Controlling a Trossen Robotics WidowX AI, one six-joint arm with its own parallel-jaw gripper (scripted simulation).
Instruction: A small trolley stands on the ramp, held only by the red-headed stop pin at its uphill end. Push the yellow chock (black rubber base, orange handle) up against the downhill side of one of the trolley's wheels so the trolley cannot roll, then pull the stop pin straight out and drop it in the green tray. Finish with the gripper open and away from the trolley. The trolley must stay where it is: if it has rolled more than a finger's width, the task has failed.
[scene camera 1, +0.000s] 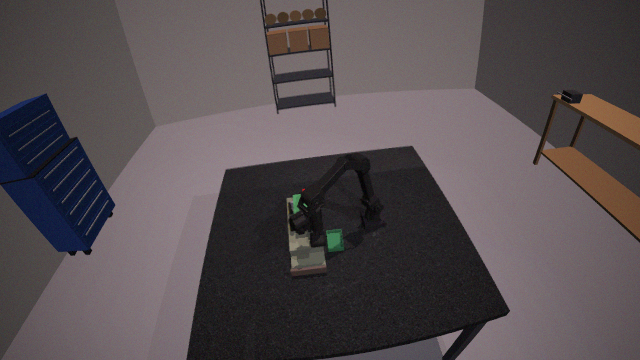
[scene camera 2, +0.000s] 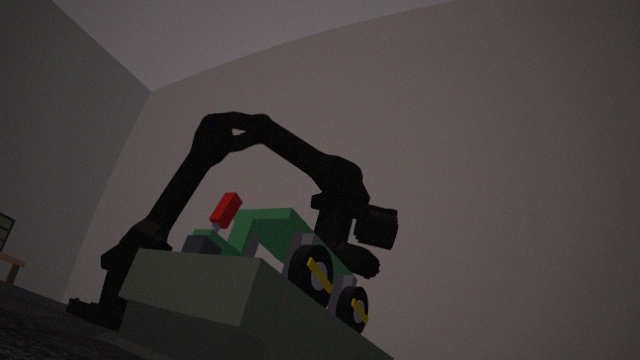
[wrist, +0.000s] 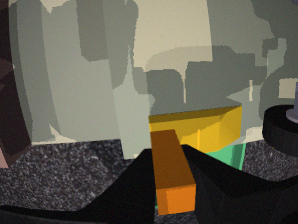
Note:
My gripper (wrist: 165, 154) carries a yellow chock (wrist: 211, 130). Also in view: a red-headed stop pin (scene camera 2: 221, 218) and a pale ramp (wrist: 159, 64).
Scene camera 1 misses the yellow chock, which is hidden by my gripper. Scene camera 2 does not show the yellow chock, which is hidden by the pale ramp.

